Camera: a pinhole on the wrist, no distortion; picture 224 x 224 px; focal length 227.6 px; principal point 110.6 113.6 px. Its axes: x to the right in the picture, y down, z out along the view. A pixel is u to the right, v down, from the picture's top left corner.
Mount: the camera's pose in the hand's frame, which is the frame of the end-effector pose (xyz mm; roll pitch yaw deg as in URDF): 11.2 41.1 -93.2 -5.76 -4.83 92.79
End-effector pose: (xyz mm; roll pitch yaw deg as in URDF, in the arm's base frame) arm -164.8 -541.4 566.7 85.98 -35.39 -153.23
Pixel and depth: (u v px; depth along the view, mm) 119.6 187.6 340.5
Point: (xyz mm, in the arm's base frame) -154.5 -275.8 519.7
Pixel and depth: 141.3 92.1 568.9
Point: -330.8 -91.3 654.2
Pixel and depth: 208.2 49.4 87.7
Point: -143.9 -537.2 639.8
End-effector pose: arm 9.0 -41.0 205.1 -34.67 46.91 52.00
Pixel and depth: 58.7 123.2 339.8
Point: 37.3 124.0 386.8
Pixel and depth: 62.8 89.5 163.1
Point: 15.8 21.0 235.1
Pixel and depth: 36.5 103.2 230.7
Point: 48.6 58.3 296.8
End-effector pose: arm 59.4 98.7 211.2 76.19 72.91 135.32
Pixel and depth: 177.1 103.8 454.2
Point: 145.5 474.3 293.9
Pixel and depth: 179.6 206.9 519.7
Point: 210.2 466.9 528.0
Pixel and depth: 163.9 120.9 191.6
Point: 57.9 213.6 252.6
